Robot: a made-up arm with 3 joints.
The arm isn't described. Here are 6 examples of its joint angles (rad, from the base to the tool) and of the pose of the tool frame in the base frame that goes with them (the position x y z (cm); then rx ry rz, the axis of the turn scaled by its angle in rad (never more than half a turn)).
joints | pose
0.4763 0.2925 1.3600 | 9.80 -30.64 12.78 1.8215 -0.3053 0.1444
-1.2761 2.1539 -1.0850 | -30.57 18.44 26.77 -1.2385 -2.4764 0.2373
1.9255 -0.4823 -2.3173 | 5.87 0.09 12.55 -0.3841 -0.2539 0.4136
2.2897 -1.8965 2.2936 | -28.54 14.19 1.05 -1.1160 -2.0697 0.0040
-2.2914 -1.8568 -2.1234 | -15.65 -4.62 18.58 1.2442 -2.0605 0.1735
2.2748 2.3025 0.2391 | -30.40 0.71 -17.44 1.1285 -1.3970 -2.2636
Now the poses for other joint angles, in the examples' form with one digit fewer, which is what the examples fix.
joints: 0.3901 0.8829 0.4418
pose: -3.8 -36.1 33.1 0.776 -0.907 0.023
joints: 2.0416 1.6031 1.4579
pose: -5.1 -15.7 -24.8 -1.996 2.006 0.603
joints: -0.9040 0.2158 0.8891
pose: 8.5 -3.2 46.9 -0.015 -0.135 0.169
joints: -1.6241 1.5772 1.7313
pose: -1.4 32.5 37.0 0.084 0.168 1.569
